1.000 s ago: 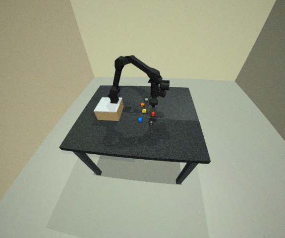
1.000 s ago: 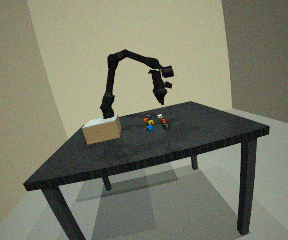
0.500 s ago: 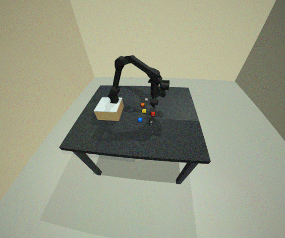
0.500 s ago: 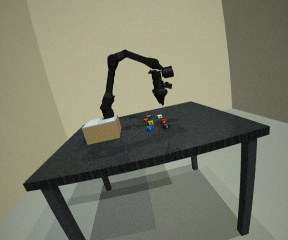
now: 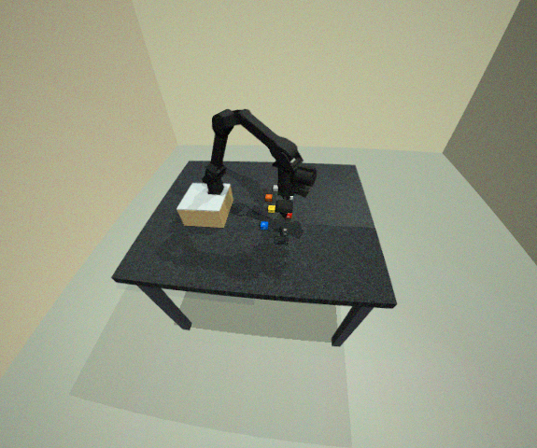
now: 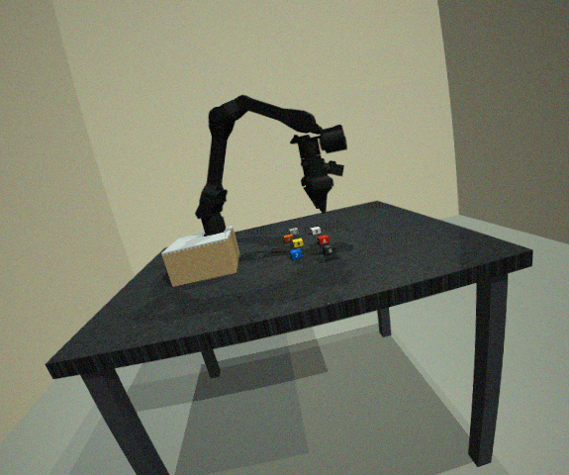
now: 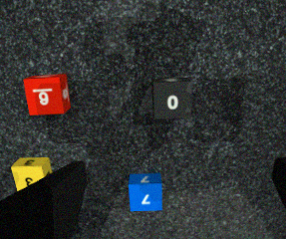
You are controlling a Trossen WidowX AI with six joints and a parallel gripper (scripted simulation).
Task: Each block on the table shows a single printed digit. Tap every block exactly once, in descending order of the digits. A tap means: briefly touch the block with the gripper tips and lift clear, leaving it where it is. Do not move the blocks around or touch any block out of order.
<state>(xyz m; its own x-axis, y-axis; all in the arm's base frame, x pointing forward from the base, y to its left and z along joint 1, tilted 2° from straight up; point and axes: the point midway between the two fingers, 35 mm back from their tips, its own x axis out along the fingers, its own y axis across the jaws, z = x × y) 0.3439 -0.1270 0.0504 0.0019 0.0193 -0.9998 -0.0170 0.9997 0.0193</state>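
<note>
The blue block lies 12 cm below my gripper tip, 10 cm behind it and 1 cm to the left of it. From my gripper tip the other things lie so: black block: 12 cm below, 1 cm to the right; red block: 12 cm below, 10 cm to the left, 1 cm ahead; yellow block marked 3: 13 cm to the left, 12 cm below, 8 cm behind.
</note>
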